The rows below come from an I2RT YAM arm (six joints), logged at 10 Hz.
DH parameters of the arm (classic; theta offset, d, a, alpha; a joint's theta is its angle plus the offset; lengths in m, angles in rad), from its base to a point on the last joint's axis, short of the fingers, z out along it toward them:
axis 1: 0 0.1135 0.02 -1.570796
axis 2: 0 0 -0.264 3.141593
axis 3: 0.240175 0 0.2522 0
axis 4: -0.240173 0 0.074 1.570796
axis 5: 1.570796 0 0 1.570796
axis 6: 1.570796 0.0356 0 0
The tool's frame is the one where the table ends.
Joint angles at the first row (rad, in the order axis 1, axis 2, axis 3, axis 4, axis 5, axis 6):
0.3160, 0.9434, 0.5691, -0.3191, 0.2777, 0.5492
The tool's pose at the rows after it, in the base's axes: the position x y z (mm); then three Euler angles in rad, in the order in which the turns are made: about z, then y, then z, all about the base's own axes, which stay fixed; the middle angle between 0 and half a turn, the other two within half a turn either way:
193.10 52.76 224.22 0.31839 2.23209 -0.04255
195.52 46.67 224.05 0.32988 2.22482 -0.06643
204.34 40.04 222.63 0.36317 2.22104 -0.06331
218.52 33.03 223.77 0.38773 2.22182 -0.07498
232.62 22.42 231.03 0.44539 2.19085 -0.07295
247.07 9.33 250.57 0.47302 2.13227 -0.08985
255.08 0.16 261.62 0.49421 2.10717 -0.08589
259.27 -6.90 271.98 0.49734 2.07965 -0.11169
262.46 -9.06 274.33 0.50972 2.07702 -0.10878
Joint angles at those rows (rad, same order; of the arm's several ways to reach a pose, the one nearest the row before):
0.3160, 0.9526, 0.5721, -0.3129, 0.2806, 0.5446
0.2824, 0.9541, 0.5692, -0.2993, 0.2747, 0.5476
0.2333, 0.9878, 0.5737, -0.2578, 0.2348, 0.5461
0.1827, 1.0491, 0.6043, -0.2225, 0.2041, 0.5461
0.1198, 1.0935, 0.6426, -0.1780, 0.1566, 0.5583
0.0554, 1.1258, 0.7160, -0.1565, 0.1228, 0.5507
0.0124, 1.1474, 0.7623, -0.1534, 0.0845, 0.5446
-0.0150, 1.1551, 0.7976, -0.1534, 0.0844, 0.5445
-0.0245, 1.1673, 0.8130, -0.1534, 0.0737, 0.5506

